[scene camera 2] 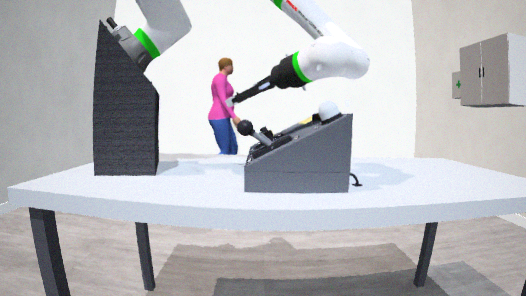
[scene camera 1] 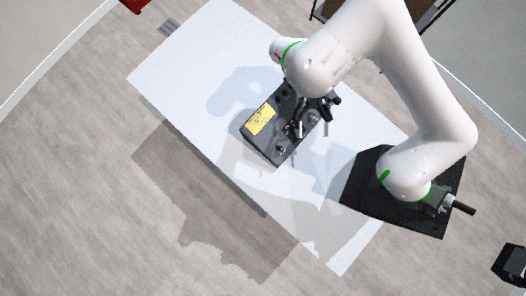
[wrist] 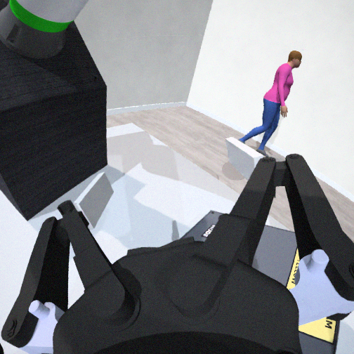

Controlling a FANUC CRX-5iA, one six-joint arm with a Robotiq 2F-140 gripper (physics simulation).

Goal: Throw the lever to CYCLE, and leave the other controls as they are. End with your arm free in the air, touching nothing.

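Places are measured from the arm's base along level axes (x left, y back, z up), in metres.
Pixels of known places: gripper, fingertip midpoint: (scene camera 1: 313,137); arm's base, origin of the base link: (scene camera 2: 129,58).
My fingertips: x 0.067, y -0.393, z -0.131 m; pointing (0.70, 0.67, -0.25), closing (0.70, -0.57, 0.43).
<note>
Ahead of a thing's pixels: the offset from my fingertips to its top centre. "spot": to the spot under its first point. Level surfaces: height alone.
The grey sloped console (scene camera 1: 270,141) (scene camera 2: 300,162) (wrist: 272,245) stands on the table. Its lever has a black ball knob (scene camera 1: 337,101) (scene camera 2: 245,127); the shaft shows in scene camera 2, slanting up off the console's low end. The CYCLE mark cannot be read. My gripper (scene camera 1: 313,130) (scene camera 2: 230,102) (wrist: 166,166) is open and empty, its fingers wide apart. In scene camera 2 its tips are above the knob and a little to its left, apart from it. In scene camera 1 the gripper covers part of the console. The lever does not show in the wrist view.
A yellow label @(spot: dz -0.075, dx +0.079, dy -0.234 m) (scene camera 1: 260,119) (wrist: 320,330) and a white dome @(spot: dz -0.054, dx -0.283, dy -0.229 m) (scene camera 2: 328,111) are on the console's upper part. A small black knob @(dz -0.105, dx +0.108, dy -0.074 m) (scene camera 1: 280,150) is at one corner. The black pedestal (scene camera 1: 360,185) (scene camera 2: 125,115) (wrist: 55,125) stands on the white table @(dz -0.246 m) (scene camera 1: 170,65) (scene camera 2: 175,202). A person (scene camera 2: 220,100) (wrist: 280,90) is beyond.
</note>
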